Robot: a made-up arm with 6 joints.
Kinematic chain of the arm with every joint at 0, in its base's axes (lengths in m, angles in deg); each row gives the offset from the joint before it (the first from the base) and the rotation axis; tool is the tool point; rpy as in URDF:
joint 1: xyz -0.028 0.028 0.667 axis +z
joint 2: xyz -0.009 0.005 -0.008 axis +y
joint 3: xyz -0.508 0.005 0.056 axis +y
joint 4: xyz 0.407 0.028 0.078 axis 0.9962 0 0.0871
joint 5: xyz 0 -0.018 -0.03 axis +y
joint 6: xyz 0.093 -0.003 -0.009 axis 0.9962 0 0.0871
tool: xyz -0.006 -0.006 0.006 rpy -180 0 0
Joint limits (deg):
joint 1: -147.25..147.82
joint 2: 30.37..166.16
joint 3: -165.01..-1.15
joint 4: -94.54..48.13
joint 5: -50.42..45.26
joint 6: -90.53..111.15
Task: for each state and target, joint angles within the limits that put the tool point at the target. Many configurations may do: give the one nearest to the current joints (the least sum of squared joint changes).
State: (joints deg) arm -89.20 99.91 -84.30 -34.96 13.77 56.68
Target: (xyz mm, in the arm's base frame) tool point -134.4 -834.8 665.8
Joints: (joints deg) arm -95.67 144.69 -108.58 -38.52 5.70 56.15
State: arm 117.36 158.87 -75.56 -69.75 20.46 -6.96
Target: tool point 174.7 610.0 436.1
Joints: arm 74.93 146.89 -67.68 -68.46 27.21 -6.50
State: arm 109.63 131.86 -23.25 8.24 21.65 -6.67
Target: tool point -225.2 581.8 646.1
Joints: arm 107.75 122.95 -64.10 6.68 13.75 -7.19
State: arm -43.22 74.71 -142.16 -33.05 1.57 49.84
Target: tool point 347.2 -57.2 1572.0
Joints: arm -11.55 97.37 -146.24 -32.46 -5.18 49.50
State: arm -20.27 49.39 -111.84 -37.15 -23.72 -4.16
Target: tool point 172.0 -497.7 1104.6
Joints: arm -69.73 92.41 -75.68 -34.84 -14.13 -3.33
